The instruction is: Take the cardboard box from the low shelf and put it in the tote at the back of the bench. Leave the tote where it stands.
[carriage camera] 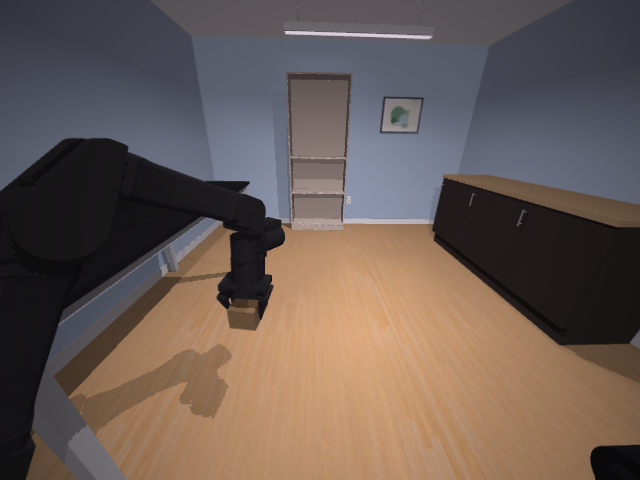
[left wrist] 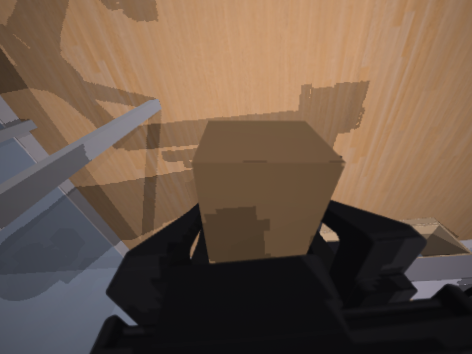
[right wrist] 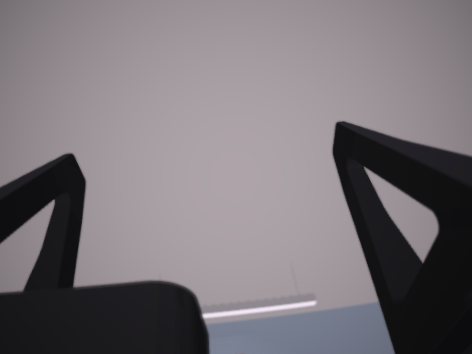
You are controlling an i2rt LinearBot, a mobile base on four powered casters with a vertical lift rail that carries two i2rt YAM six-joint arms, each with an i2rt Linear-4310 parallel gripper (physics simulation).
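Frame: origin at the left arm's base, x ahead, y left, z up, level; metres.
Where they show: left gripper, between the fingertips: (carriage camera: 247, 317) (left wrist: 251, 196); right gripper, between the fingertips: (right wrist: 205, 151).
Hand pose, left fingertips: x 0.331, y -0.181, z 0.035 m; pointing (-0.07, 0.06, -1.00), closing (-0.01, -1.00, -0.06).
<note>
Things, the pixels of their top centre, and the offset from my left fingertips. "*": a spot on its surface instead. Level surfaces: height alone.
- cardboard box, centre of its top: (left wrist: 259, 235) (carriage camera: 248, 298) dy -0.003, dx +0.012, dz +0.045 m
- black-topped bench, height of its surface: dz +0.037 m
- pale bench leg, a spot on its surface: (carriage camera: 77, 428) * dy +0.454, dx -0.086, dz -0.307 m
The cardboard box (carriage camera: 243, 316) (left wrist: 265, 205) is a small brown block held in the air above the wooden floor. My left gripper (carriage camera: 242, 310) (left wrist: 251, 196) points down and is shut on the box, one finger on each side of it. My right gripper (right wrist: 205, 151) is open and empty, with its fingers wide apart against the ceiling. The black-topped bench (carriage camera: 136, 242) runs along the left side of the carriage view, partly hidden behind the left arm. The tote does not show in these views.
A tall shelf unit (carriage camera: 316, 157) stands against the far wall. A dark cabinet (carriage camera: 516, 242) with a wooden top stands along the right wall. A pale bench leg (carriage camera: 77, 428) stands near at the lower left, and another leg (carriage camera: 170, 257) stands farther back.
</note>
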